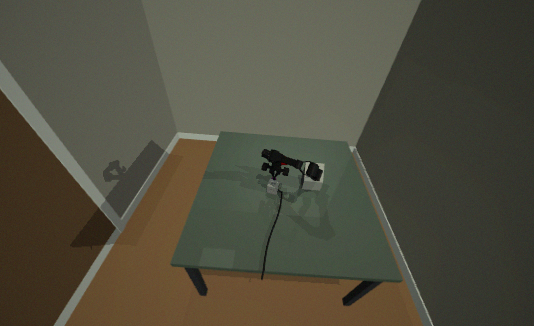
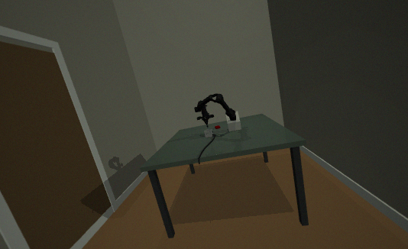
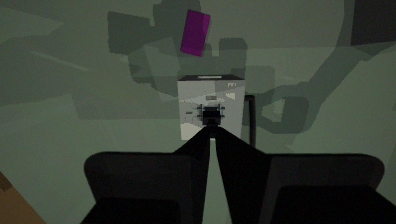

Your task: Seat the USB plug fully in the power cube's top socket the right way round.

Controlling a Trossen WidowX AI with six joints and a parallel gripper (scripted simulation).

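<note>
My gripper tip is 130 mm above the purple block, 90 mm to the left of it and 10 mm short of it. The rest, counted from my gripper tip: dark USB plug (20 mm below); red object (340 mm to the right, 120 mm below, 40 mm behind).
</note>
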